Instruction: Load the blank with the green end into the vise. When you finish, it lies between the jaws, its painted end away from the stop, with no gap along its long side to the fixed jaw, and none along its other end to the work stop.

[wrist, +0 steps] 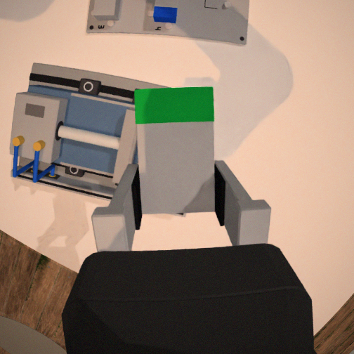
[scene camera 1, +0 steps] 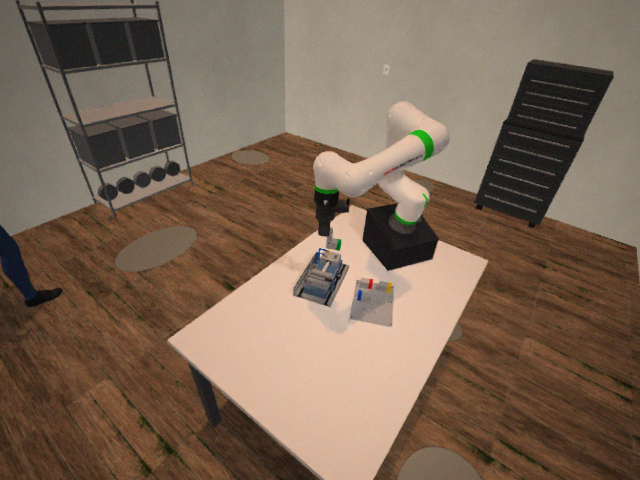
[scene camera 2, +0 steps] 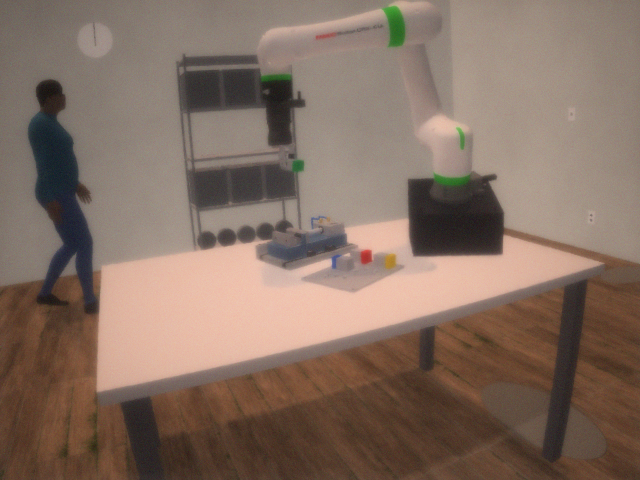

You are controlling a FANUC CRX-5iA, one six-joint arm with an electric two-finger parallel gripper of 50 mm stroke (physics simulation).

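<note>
The gripper (scene camera 1: 329, 240) (scene camera 2: 287, 161) (wrist: 178, 197) is shut on the grey blank with the green end (scene camera 1: 336, 243) (scene camera 2: 297, 165) (wrist: 175, 150), a finger on each long side. The green end points away from the gripper body in the wrist view. The blank hangs in the air, well above the table. The vise (scene camera 1: 311, 290) (scene camera 2: 279, 253) (wrist: 90, 112) stands on the table below; in the wrist view it lies to the left of the blank, which hides its right part. The fixed jaw and the work stop cannot be made out clearly.
A grey tray (scene camera 1: 373, 314) (scene camera 2: 353, 283) (wrist: 200, 30) lies beside the vise. On it are blanks with a red end (scene camera 1: 370, 283) (scene camera 2: 366, 256), a yellow end (scene camera 1: 389, 287) (scene camera 2: 390, 260) and a blue end (scene camera 1: 359, 295) (scene camera 2: 334, 261) (wrist: 165, 14). The black robot base (scene camera 1: 403, 248) (scene camera 2: 454, 227) stands behind the tray.
</note>
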